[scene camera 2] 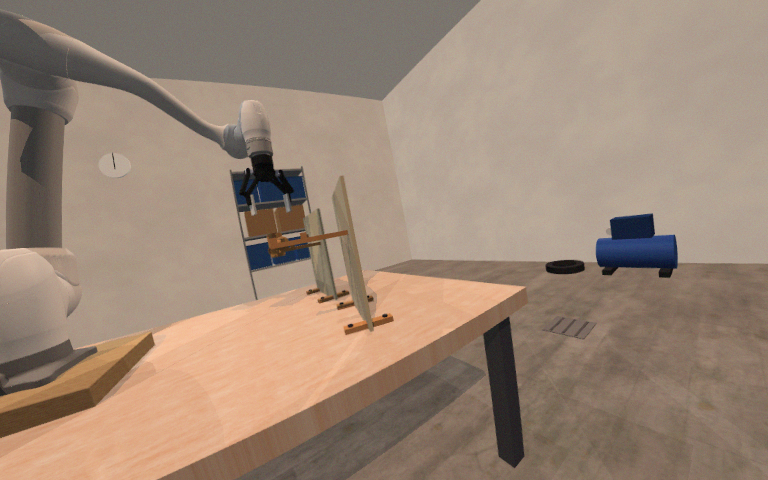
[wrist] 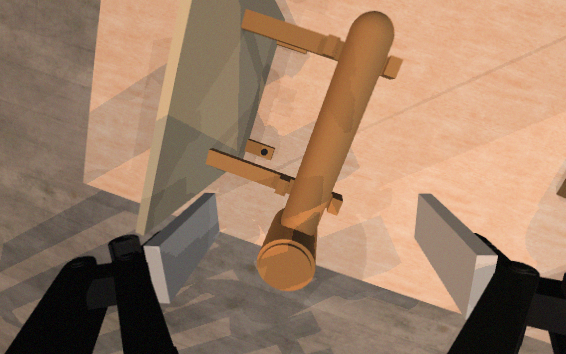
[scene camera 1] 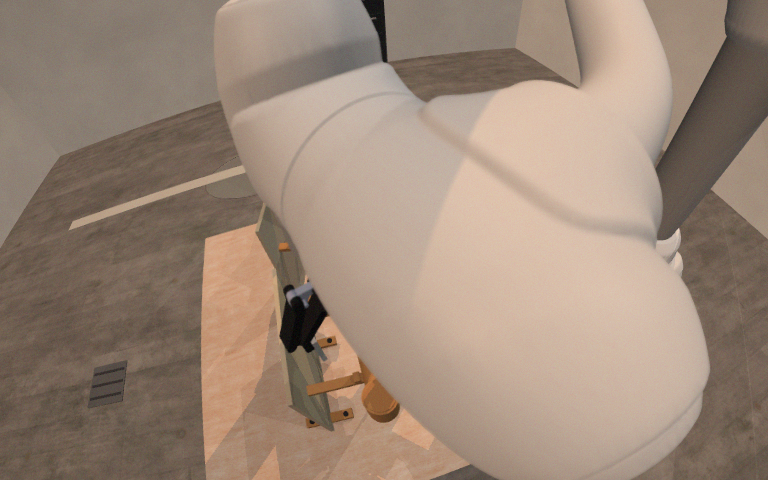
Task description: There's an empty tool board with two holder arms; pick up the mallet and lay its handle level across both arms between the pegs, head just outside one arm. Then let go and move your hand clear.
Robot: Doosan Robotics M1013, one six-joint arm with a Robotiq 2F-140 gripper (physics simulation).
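Frame: origin at the arm's base, x ahead, y left, z up, level; centimetres.
Where they show: gripper, fingertip midpoint: (scene camera 2: 272,213) (wrist: 312,214); arm's base, link origin: (scene camera 2: 25,378).
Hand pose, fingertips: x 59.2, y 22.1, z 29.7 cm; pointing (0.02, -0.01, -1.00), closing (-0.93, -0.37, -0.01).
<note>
Things, the pixels of their centre, and the offset from my fingertips. Level surfaces: height alone.
- wooden mallet, body centre: (wrist: 325,155) (scene camera 1: 366,344) (scene camera 2: 278,244) dx -0.2, dy -1.7, dz -11.7 cm
- tool board, body centre: (wrist: 275,106) (scene camera 1: 331,354) (scene camera 2: 303,257) dx +7.2, dy -4.1, dz -18.4 cm
- table, surface height: dz -34.1 cm
The wooden mallet (scene camera 1: 380,400) (wrist: 336,120) lies with its handle across the two arms (wrist: 285,31) (wrist: 240,166) of one tool board (wrist: 200,100) (scene camera 2: 325,271), between the pegs. Its head sits just outside one arm. The other, empty board (scene camera 2: 352,260) (scene camera 1: 267,237) stands nearer in the scene camera 2 view; its near arm (scene camera 2: 317,238) carries no tool and largely hides the mallet there. My gripper (scene camera 2: 270,208) (wrist: 312,214) is wide open and empty, fingers down, above arm height. In the wrist view its fingers straddle the mallet's head end without touching it. In scene camera 1 my arm hides much of the mallet.
Both upright boards stand on wooden feet (scene camera 2: 368,323) (scene camera 1: 336,416) on the table (scene camera 2: 254,362) (scene camera 1: 232,316). The robot base sits on a wooden block (scene camera 2: 121,365). A shelf rack stands behind. The table edge runs under the mallet head in the wrist view.
</note>
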